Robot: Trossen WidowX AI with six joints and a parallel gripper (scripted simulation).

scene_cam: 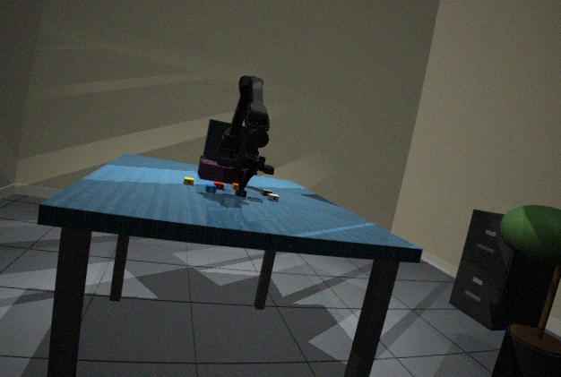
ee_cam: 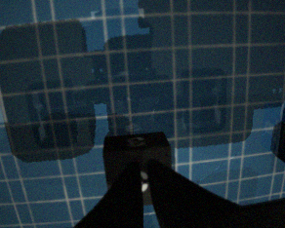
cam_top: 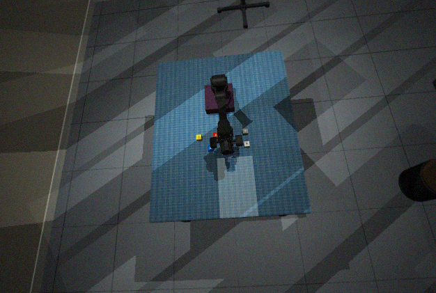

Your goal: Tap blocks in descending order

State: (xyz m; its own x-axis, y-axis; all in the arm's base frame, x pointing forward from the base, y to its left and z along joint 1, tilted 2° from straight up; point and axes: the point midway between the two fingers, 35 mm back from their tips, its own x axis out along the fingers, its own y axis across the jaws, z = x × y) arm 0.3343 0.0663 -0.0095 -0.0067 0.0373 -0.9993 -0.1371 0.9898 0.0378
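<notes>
Now: the black block 10 mm below my gripper tip and 10 mm behind it. Also, from my gripper tip: blue block: 100 mm to the right, 20 mm ahead, 10 mm below; then red block: 80 mm to the right, 70 mm behind, 10 mm below; then white block: 120 mm to the left, 20 mm behind, 10 mm below.
</notes>
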